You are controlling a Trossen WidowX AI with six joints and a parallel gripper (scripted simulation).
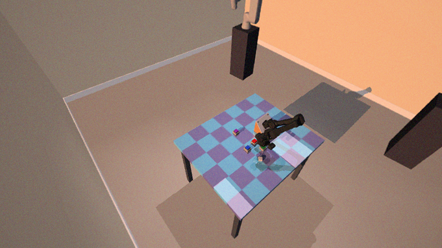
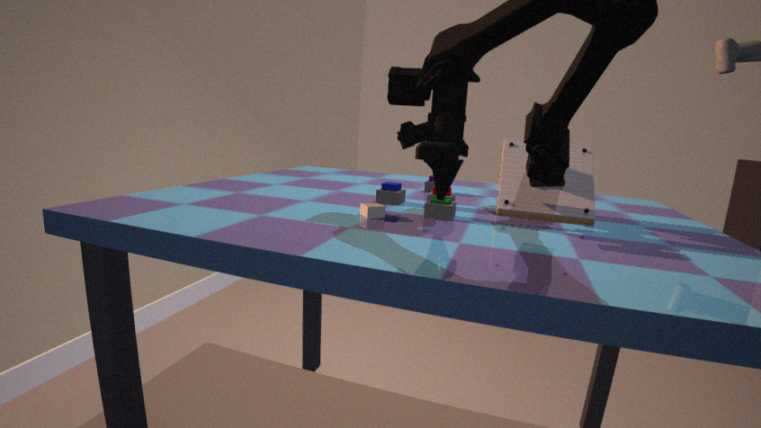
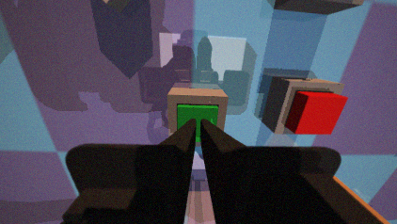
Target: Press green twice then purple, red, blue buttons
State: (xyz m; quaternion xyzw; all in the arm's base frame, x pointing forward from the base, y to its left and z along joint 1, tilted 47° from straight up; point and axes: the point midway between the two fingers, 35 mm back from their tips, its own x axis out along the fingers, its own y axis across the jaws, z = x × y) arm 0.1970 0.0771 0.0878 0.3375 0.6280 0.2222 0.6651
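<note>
Now: gripper tip 1 cm above the green button. The rest, counted from my gripper tip: beige block: 11 cm ahead, 5 cm to the left, 2 cm below; then red button: 10 cm to the right; then blue button: 10 cm to the right, 10 cm ahead.
</note>
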